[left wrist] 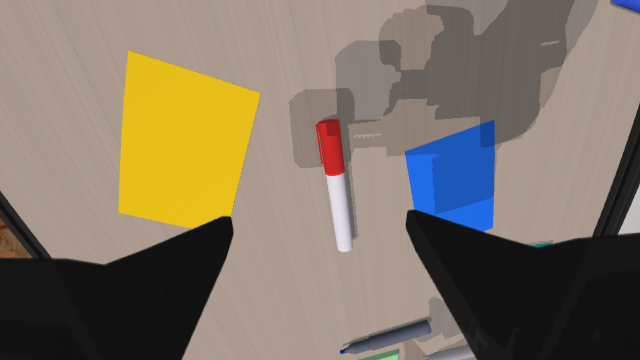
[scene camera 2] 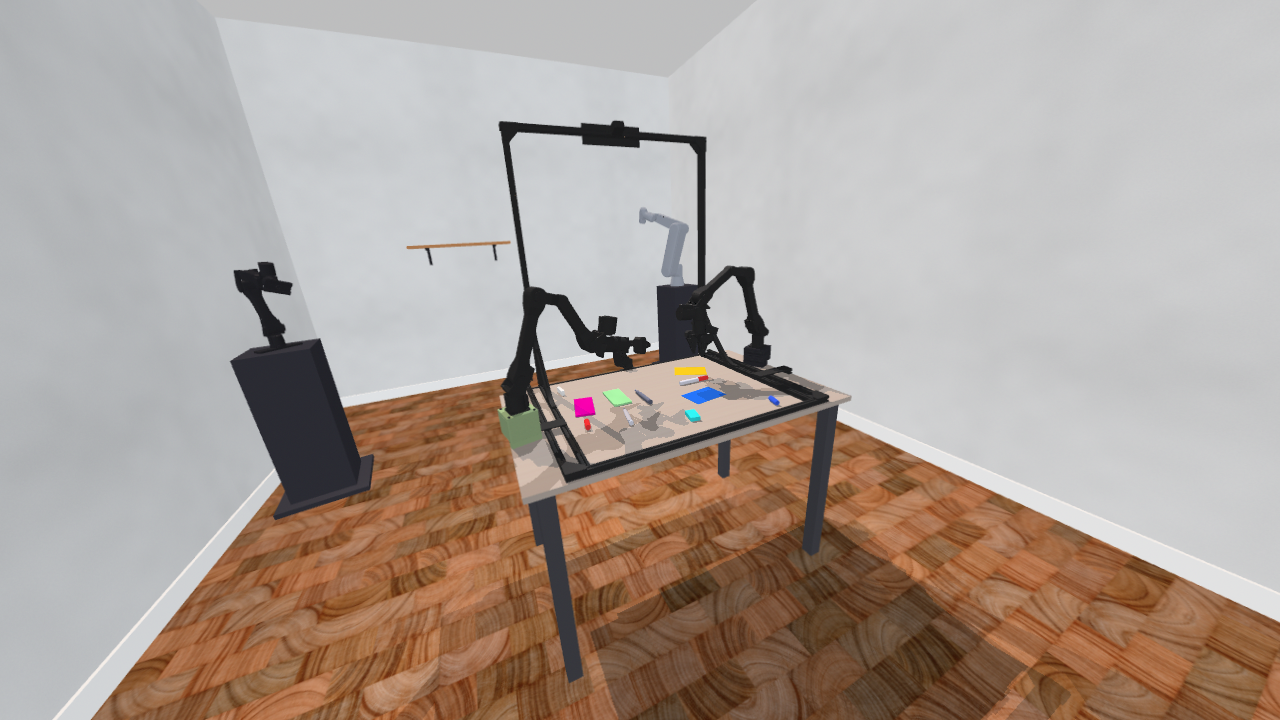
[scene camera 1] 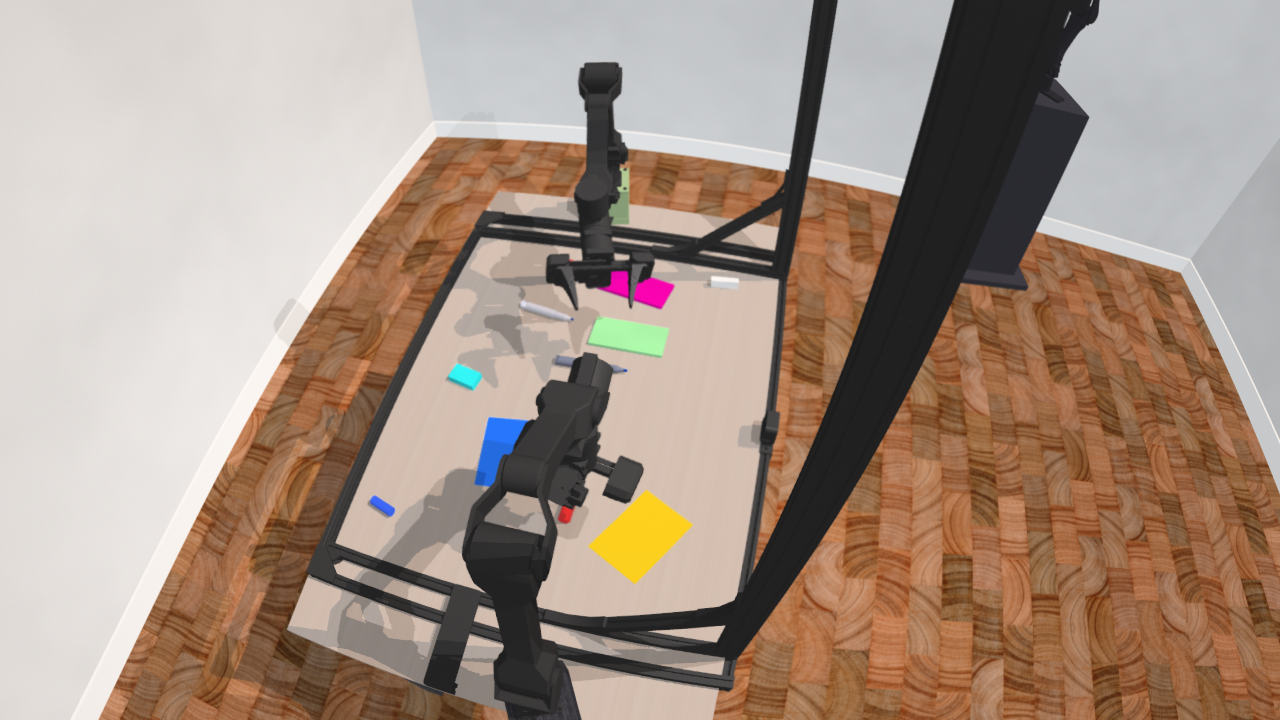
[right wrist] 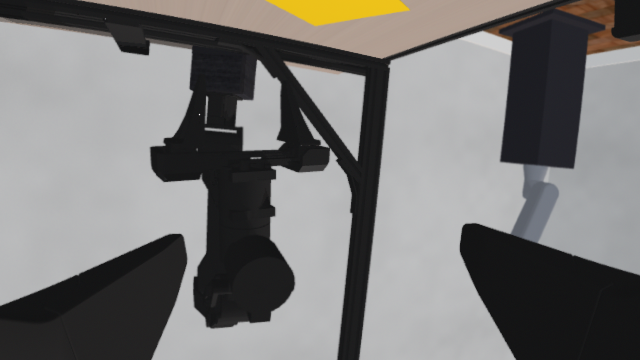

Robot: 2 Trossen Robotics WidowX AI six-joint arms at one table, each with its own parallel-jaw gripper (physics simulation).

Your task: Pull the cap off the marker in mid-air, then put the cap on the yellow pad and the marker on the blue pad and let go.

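Frame: origin at the left arm's base, x ahead, y left, z up, level; metres.
Seen in the pictures: left gripper, fingertip midpoint: (left wrist: 320,221) (scene camera 2: 697,355) (right wrist: 246,77); right gripper, fingertip midpoint: (scene camera 1: 604,308) (right wrist: 324,243); left arm's base, origin of the base link: (scene camera 2: 757,346) (scene camera 1: 537,695) (right wrist: 223,95); right arm's base, origin of the base link: (scene camera 2: 517,409).
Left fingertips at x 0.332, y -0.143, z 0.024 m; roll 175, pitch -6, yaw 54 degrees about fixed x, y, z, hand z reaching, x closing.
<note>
Pixels of each thing's middle, then the offset from my left fingertips to it.
- marker, body centre: (left wrist: 337,192) (scene camera 2: 693,380) dx +0.047, dy +0.005, dz -0.103 m
- table with its red cap, body centre: (left wrist: 330,147) (scene camera 1: 567,509) (scene camera 2: 702,378) dx +0.006, dy +0.027, dz -0.102 m
- yellow pad, body centre: (left wrist: 183,156) (right wrist: 336,3) (scene camera 1: 640,536) (scene camera 2: 690,370) dx -0.071, dy -0.083, dz -0.112 m
- blue pad, body centre: (left wrist: 455,194) (scene camera 1: 508,452) (scene camera 2: 703,395) dx +0.147, dy +0.109, dz -0.112 m
- grey pen, body centre: (left wrist: 384,339) (scene camera 1: 591,365) (scene camera 2: 642,395) dx +0.300, dy -0.083, dz -0.103 m
- light pen, body centre: (scene camera 1: 547,311) (left wrist: 452,355) (scene camera 2: 627,415) dx +0.464, dy -0.023, dz -0.104 m
- green block, body centre: (scene camera 1: 628,336) (scene camera 2: 616,397) dx +0.357, dy -0.172, dz -0.108 m
- pink block, body centre: (scene camera 1: 635,286) (scene camera 2: 584,406) dx +0.491, dy -0.222, dz -0.108 m
- cyan block, body centre: (scene camera 1: 465,377) (scene camera 2: 692,415) dx +0.337, dy +0.171, dz -0.104 m
- blue piece, body centre: (scene camera 1: 382,506) dx +0.077, dy +0.367, dz -0.101 m
- white piece, body centre: (scene camera 1: 724,282) dx +0.448, dy -0.411, dz -0.101 m
The marker (left wrist: 339,212) (scene camera 2: 688,382) lies on the table with its red cap (left wrist: 333,147) (scene camera 1: 564,514) (scene camera 2: 703,377) on. In scene camera 1 the left arm hides most of it. The left gripper (left wrist: 320,218) is open above the marker, pointing down, with nothing between its fingers. The right gripper (scene camera 1: 604,306) (right wrist: 322,232) is open and empty, raised near the green and pink blocks in scene camera 1. The yellow pad (scene camera 1: 640,537) (scene camera 2: 690,370) (left wrist: 185,140) and the blue pad (scene camera 1: 497,452) (scene camera 2: 704,394) (left wrist: 450,175) lie on either side of the marker.
A grey pen (left wrist: 400,336) and a light pen (scene camera 1: 545,310) lie near the green block (scene camera 1: 628,337). Around them are a pink block (scene camera 1: 651,290), a cyan block (scene camera 1: 464,376), a blue piece (scene camera 1: 381,505) and a white piece (scene camera 1: 724,282). A black frame (scene camera 1: 796,170) surrounds the table.
</note>
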